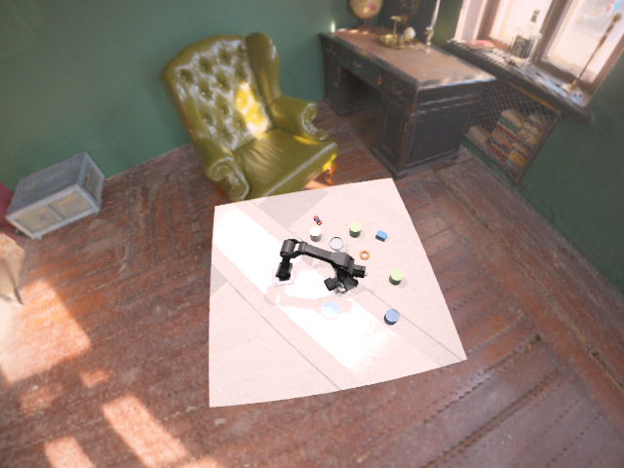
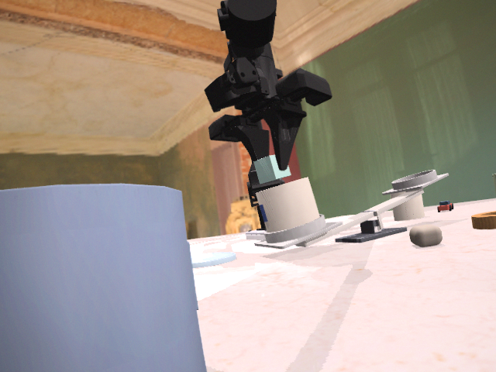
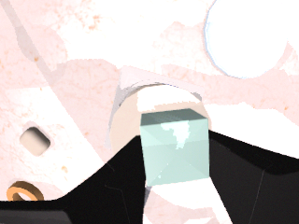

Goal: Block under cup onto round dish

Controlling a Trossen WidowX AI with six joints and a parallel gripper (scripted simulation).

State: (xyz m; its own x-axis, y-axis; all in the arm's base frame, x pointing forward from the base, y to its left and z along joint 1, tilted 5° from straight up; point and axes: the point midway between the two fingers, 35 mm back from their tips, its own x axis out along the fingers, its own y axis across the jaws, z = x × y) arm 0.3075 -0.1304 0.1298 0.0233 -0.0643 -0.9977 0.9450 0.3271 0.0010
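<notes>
The round dish lies 8 cm behind my gripper tip, 9 cm to the right of it and 10 cm below it. Also, from my gripper tip: balance beam: 1 cm ahead, 15 cm to the left, 7 cm below; then pale teal block: 1 cm above; then balance: 1 cm ahead, 15 cm to the left, 8 cm below.
</notes>
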